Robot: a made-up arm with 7 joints.
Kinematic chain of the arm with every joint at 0, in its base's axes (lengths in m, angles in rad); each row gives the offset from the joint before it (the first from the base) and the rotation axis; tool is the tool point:
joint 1: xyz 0 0 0 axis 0 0.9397 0.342
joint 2: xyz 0 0 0 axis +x
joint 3: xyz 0 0 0 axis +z
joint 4: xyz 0.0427 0 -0.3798 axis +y
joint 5: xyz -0.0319 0 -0.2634 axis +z
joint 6: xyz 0 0 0 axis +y
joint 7: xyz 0 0 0 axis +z
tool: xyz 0 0 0
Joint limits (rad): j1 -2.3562..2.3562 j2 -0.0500..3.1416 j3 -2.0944..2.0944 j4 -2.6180..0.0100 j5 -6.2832..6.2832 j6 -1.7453..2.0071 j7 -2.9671..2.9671
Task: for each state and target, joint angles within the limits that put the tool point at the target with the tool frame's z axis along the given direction. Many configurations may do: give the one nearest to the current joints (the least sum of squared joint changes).
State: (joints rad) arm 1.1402 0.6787 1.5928 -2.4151 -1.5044 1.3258 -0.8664
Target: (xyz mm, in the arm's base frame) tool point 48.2 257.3 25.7 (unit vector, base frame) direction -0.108 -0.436 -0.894
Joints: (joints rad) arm 1.0428 1.1207 1.1676 -2.6161 -0.9719 1.4566 -0.8664
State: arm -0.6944 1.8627 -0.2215 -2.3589 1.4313 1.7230 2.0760
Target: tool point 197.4 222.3 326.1 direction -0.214 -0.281 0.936
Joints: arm -0.7430 2.0814 -0.0527 -1.9107 1.9396 1.9458 2.0760
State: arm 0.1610 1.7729 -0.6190 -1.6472 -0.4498 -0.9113 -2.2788
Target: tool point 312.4 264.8 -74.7 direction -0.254 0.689 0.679
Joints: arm -0.3153 1.5740 -0.5724 -2.0178 -0.9542 -0.7435 -2.2788
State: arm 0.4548 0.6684 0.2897 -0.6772 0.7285 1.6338 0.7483
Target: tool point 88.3 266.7 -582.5 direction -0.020 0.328 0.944
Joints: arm 0.0014 0.3624 0.4482 -0.3341 0.8694 0.8771 0.7483
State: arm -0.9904 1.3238 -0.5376 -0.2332 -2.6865 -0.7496 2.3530
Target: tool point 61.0 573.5 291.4 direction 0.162 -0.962 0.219
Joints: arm -1.0887 1.9604 -0.4243 -0.3636 -2.6804 -0.9114 2.3530
